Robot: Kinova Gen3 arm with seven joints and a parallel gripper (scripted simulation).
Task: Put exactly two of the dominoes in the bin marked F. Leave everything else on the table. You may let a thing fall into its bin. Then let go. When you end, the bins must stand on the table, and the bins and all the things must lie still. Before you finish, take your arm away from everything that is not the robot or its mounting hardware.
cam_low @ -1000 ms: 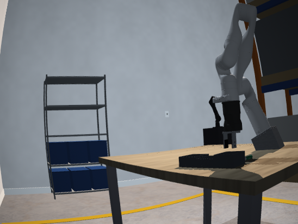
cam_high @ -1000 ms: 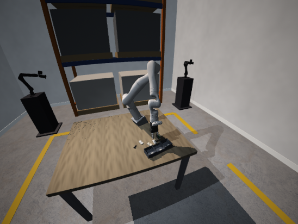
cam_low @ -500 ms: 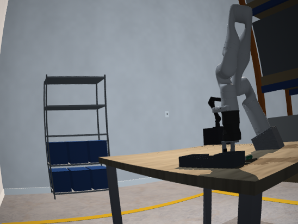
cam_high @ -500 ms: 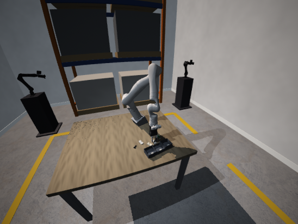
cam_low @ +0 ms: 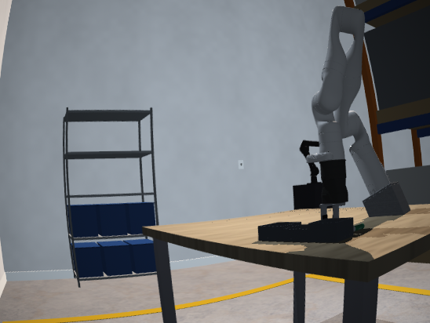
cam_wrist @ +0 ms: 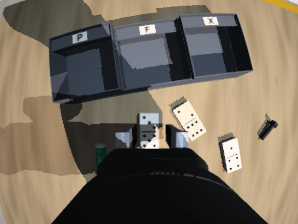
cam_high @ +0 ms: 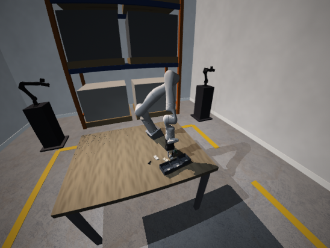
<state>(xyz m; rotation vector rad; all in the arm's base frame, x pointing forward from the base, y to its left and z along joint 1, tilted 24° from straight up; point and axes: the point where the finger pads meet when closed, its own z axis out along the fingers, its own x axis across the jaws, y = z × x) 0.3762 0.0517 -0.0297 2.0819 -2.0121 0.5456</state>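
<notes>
Right now the green cylinder is 70 mm to the left of my hand, 40 mm behind it and 20 mm below it. The rest, counted from my hand: dark piece (190 mm to the right, 30 mm below).
</notes>
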